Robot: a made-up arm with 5 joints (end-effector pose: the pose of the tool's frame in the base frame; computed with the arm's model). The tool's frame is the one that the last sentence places.
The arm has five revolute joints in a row. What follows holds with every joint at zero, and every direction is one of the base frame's.
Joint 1 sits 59 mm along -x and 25 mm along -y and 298 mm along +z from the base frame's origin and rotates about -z.
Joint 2 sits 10 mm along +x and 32 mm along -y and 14 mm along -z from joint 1 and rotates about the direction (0.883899, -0.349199, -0.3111).
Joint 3 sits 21 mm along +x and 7 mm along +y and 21 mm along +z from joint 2 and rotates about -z.
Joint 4 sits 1 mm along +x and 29 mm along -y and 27 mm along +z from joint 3 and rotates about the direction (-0.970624, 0.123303, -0.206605).
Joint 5 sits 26 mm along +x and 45 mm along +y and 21 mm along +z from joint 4 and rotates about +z.
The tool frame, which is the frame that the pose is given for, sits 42 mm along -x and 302 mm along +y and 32 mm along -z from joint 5; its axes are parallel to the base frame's.
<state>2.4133 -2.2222 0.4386 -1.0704 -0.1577</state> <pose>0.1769 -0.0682 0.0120 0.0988 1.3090 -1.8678</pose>
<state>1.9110 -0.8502 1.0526 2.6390 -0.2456</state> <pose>-0.2345 0.2578 0.4175 0.8029 -2.1345 -0.0501</pose>
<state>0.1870 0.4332 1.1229 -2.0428 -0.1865</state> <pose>-0.2952 -0.1041 0.5965 1.8667 -1.5250 -0.7293</pose>
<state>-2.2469 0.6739 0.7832 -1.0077 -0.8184</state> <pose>0.0393 0.2478 0.5814 0.7013 1.4002 0.3506</pose>
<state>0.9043 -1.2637 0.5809 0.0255 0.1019</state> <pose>0.0332 0.0519 -0.0108 -1.0466 0.6981 -0.8201</pose>
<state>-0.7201 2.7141 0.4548 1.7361 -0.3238</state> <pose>0.1183 0.2218 0.3862 0.6768 1.2004 -0.2418</pose>
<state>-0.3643 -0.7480 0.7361 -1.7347 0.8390</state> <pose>-0.3280 0.0436 0.3982 0.8178 -0.6504 1.1534</pose>
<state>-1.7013 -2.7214 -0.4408 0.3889 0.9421</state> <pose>-0.0704 -0.1978 0.4636 2.2959 -0.2302 -0.2349</pose>
